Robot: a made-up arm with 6 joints.
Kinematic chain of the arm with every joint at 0, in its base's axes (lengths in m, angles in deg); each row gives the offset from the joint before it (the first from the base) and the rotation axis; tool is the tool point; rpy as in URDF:
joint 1: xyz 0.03 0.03 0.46 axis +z
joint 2: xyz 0 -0.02 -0.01 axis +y
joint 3: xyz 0.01 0 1.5 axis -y
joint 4: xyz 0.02 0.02 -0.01 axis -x
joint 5: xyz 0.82 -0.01 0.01 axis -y
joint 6: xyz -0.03 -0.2 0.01 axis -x
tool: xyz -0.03 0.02 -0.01 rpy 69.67 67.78 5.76
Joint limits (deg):
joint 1: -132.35..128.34
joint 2: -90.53..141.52
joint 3: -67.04..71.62
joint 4: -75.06..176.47
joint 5: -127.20..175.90
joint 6: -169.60..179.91
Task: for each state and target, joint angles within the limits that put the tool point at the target. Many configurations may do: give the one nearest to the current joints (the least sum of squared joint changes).
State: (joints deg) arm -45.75 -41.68 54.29 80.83 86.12 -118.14
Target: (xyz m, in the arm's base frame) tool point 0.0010 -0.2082 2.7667
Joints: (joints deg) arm -64.11 0.18 65.88 68.21 102.33 -120.64
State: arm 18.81 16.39 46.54 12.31 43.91 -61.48
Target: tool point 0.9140 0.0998 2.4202
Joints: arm 16.91 9.61 47.50 12.49 43.75 -61.57
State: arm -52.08 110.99 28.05 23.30 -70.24 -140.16
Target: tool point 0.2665 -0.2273 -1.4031
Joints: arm -33.88 141.52 -2.75 50.95 -87.46 -136.76
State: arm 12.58 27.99 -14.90 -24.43 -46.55 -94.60
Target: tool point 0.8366 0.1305 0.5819
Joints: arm 21.53 56.57 -62.03 -40.86 -52.10 -95.16
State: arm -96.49 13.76 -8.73 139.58 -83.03 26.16
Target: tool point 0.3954 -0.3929 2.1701
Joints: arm -69.64 -10.62 2.23 140.51 -82.85 27.04
